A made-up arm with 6 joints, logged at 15 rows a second.
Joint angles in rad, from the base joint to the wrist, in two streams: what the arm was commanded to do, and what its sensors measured. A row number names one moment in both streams.
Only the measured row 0 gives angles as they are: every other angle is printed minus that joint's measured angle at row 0.
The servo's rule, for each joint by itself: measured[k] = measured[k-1] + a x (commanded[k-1-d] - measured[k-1]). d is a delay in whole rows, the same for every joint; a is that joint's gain. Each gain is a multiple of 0.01, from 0.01 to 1. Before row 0 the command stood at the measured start. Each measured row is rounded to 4 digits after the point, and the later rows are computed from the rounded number. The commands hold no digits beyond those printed.
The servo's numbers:
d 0
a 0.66 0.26 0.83 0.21 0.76 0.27
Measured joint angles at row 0:
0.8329 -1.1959 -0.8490 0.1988 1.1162 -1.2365
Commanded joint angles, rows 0 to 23:
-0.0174 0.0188 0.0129 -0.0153 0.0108 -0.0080
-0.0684 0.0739 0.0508 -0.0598 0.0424 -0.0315
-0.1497 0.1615 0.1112 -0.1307 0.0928 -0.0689
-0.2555 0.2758 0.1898 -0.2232 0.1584 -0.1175
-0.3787 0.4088 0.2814 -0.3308 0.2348 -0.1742
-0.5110 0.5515 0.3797 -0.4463 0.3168 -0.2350
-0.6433 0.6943 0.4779 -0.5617 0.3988 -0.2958
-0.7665 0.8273 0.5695 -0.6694 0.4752 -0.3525
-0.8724 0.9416 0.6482 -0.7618 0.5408 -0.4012
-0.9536 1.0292 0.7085 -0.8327 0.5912 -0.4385
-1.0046 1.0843 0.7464 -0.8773 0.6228 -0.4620
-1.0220 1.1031 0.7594 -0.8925 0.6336 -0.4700
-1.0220 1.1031 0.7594 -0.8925 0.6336 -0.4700
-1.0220 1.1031 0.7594 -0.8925 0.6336 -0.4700
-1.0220 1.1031 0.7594 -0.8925 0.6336 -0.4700
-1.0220 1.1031 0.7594 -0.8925 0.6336 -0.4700
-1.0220 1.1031 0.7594 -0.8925 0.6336 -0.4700
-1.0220 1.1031 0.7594 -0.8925 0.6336 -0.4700
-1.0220 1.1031 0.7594 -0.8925 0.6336 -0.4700
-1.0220 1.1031 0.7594 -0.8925 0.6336 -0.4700
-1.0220 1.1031 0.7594 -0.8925 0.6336 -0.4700
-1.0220 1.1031 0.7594 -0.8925 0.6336 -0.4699
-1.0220 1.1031 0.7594 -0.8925 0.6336 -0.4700
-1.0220 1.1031 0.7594 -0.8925 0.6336 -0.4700
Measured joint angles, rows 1 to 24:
-0.0115 0.0049 0.0107 -0.0032 0.0082 -0.0022
-0.0491 0.0228 0.0440 -0.0151 0.0342 -0.0101
-0.1155 0.0589 0.0998 -0.0394 0.0787 -0.0260
-0.2079 0.1153 0.1745 -0.0780 0.1393 -0.0507
-0.3206 0.1916 0.2632 -0.1311 0.2119 -0.0840
-0.4463 0.2852 0.3599 -0.1973 0.2916 -0.1248
-0.5763 0.3916 0.4578 -0.2738 0.3731 -0.1710
-0.7018 0.5049 0.5505 -0.3569 0.4507 -0.2200
-0.8144 0.6184 0.6316 -0.4419 0.5192 -0.2689
-0.9063 0.7252 0.6954 -0.5240 0.5739 -0.3147
-0.9712 0.8186 0.7377 -0.5982 0.6111 -0.3545
-1.0047 0.8926 0.7557 -0.6600 0.6282 -0.3857
-1.0161 0.9473 0.7588 -0.7088 0.6323 -0.4085
-1.0200 0.9878 0.7593 -0.7474 0.6333 -0.4251
-1.0213 1.0178 0.7594 -0.7779 0.6335 -0.4372
-1.0218 1.0400 0.7594 -0.8020 0.6336 -0.4461
-1.0219 1.0564 0.7594 -0.8210 0.6336 -0.4526
-1.0220 1.0685 0.7594 -0.8360 0.6336 -0.4573
-1.0220 1.0775 0.7594 -0.8479 0.6336 -0.4607
-1.0220 1.0842 0.7594 -0.8573 0.6336 -0.4632
-1.0220 1.0891 0.7594 -0.8647 0.6336 -0.4650
-1.0220 1.0927 0.7594 -0.8705 0.6336 -0.4663
-1.0220 1.0954 0.7594 -0.8751 0.6336 -0.4673
-1.0220 1.0974 0.7594 -0.8788 0.6336 -0.4680

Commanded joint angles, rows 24 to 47:
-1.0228 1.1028 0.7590 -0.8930 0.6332 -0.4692
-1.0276 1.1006 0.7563 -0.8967 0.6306 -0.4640
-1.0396 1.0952 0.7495 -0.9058 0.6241 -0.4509
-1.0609 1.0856 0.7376 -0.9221 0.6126 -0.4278
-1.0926 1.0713 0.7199 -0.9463 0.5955 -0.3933
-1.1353 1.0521 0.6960 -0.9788 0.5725 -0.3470
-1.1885 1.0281 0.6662 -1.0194 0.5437 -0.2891
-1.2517 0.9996 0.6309 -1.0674 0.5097 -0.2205
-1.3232 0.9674 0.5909 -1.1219 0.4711 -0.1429
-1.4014 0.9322 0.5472 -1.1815 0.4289 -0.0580
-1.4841 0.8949 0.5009 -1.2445 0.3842 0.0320
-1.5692 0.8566 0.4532 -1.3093 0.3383 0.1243
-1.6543 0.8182 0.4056 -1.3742 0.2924 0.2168
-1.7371 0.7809 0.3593 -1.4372 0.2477 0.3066
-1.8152 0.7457 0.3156 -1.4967 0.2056 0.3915
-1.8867 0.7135 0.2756 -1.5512 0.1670 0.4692
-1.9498 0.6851 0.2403 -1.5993 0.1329 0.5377
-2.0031 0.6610 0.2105 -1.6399 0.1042 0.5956
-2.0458 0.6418 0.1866 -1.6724 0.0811 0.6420
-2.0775 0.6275 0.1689 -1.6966 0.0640 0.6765
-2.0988 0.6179 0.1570 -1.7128 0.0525 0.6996
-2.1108 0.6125 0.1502 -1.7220 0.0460 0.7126
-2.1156 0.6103 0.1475 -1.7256 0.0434 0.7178
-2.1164 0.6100 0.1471 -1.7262 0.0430 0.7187
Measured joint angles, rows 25 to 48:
-1.0225 1.0988 0.7591 -0.8818 0.6333 -0.4683
-1.0259 1.0993 0.7568 -0.8849 0.6312 -0.4671
-1.0349 1.0982 0.7507 -0.8893 0.6258 -0.4627
-1.0521 1.0949 0.7398 -0.8962 0.6158 -0.4533
-1.0788 1.0888 0.7233 -0.9067 0.6004 -0.4371
-1.1161 1.0793 0.7006 -0.9218 0.5792 -0.4128
-1.1639 1.0660 0.6720 -0.9423 0.5522 -0.3794
-1.2218 1.0487 0.6379 -0.9686 0.5199 -0.3365
-1.2887 1.0276 0.5989 -1.0008 0.4828 -0.2842
-1.3631 1.0028 0.5560 -1.0387 0.4418 -0.2231
-1.4430 0.9747 0.5103 -1.0819 0.3980 -0.1542
-1.5263 0.9440 0.4629 -1.1297 0.3526 -0.0790
-1.6108 0.9113 0.4153 -1.1810 0.3068 0.0009
-1.6942 0.8774 0.3688 -1.2348 0.2619 0.0834
-1.7741 0.8432 0.3246 -1.2898 0.2191 0.1666
-1.8484 0.8095 0.2839 -1.3447 0.1795 0.2483
-1.9153 0.7772 0.2477 -1.3982 0.1441 0.3264
-1.9732 0.7470 0.2168 -1.4490 0.1138 0.3991
-2.0211 0.7196 0.1917 -1.4959 0.0889 0.4647
-2.0583 0.6957 0.1728 -1.5380 0.0700 0.5219
-2.0850 0.6755 0.1597 -1.5747 0.0567 0.5699
-2.1020 0.6591 0.1518 -1.6056 0.0486 0.6084
-2.1110 0.6464 0.1482 -1.6308 0.0446 0.6379
-2.1146 0.6369 0.1473 -1.6508 0.0434 0.6597

